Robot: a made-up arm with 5 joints.
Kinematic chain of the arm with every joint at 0, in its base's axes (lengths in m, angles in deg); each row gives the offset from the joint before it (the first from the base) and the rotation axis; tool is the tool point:
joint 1: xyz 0 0 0.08 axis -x
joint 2: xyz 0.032 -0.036 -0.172 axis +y
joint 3: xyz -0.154 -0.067 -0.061 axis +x
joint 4: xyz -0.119 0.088 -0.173 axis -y
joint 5: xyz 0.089 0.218 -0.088 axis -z
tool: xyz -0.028 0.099 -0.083
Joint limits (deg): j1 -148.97..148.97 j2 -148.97..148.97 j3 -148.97..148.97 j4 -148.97..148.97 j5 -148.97..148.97
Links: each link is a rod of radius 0.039 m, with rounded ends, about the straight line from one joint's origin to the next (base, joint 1, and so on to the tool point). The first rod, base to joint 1, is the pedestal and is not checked.
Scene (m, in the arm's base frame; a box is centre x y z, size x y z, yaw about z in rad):
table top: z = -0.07
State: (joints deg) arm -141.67 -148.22 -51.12 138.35 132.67
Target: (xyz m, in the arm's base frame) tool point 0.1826 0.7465 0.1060
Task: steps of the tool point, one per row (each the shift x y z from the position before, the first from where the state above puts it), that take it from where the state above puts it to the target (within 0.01 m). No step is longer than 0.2 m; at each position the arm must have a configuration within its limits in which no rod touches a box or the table.
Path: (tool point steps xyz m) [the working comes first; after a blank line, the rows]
Joints at the target: -123.60 -31.91 -77.18 -9.62 87.47
Straight joint move there: clear.

1: -0.0360 0.0208 0.0133
2: -0.0195 0.0202 -0.0105
3: 0.0023 0.0281 -0.0246
4: 0.0212 0.0450 -0.0282
5: 0.0299 0.0692 -0.0245
6: 0.0233 0.0955 -0.0173
7: 0.0004 0.1177 -0.0116
8: -0.0358 0.1289 -0.0110
9: -0.0788 0.1240 -0.0168
10: -0.1204 0.1008 -0.0286

